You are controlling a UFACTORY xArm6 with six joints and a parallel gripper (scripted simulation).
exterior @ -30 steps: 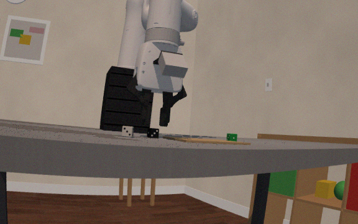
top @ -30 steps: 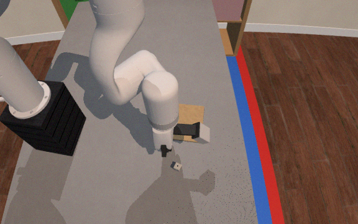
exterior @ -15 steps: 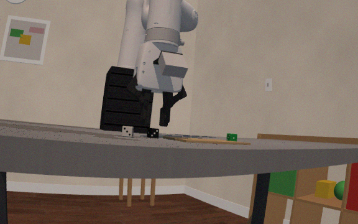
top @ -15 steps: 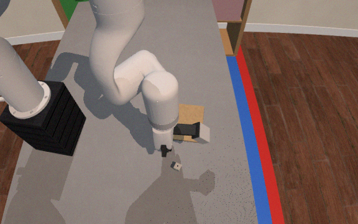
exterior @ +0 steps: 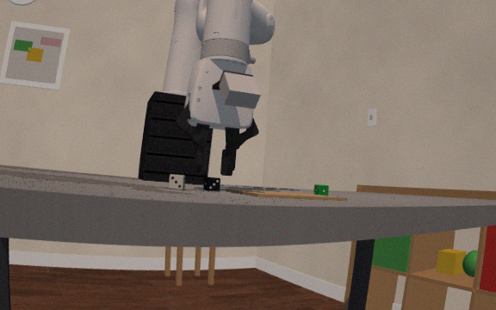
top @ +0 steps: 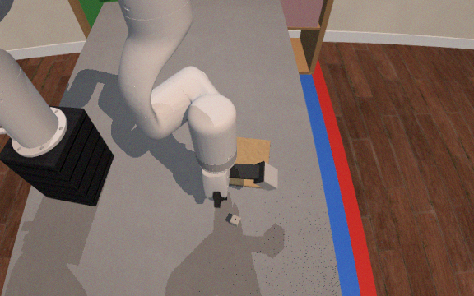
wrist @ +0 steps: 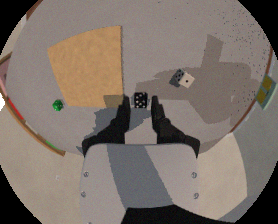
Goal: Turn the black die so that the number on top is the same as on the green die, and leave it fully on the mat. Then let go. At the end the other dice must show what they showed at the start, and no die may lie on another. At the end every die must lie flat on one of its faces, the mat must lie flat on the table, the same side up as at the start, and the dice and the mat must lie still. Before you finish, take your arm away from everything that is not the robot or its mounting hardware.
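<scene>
My gripper is now 30 mm above the black die and 10 mm past it. Also, from my hand: tan mat (90 mm to the left, 50 mm ahead, 40 mm below); green die (210 mm to the left, 30 mm below, 10 mm ahead); white die (70 mm to the right, 30 mm below, 30 mm ahead).
</scene>
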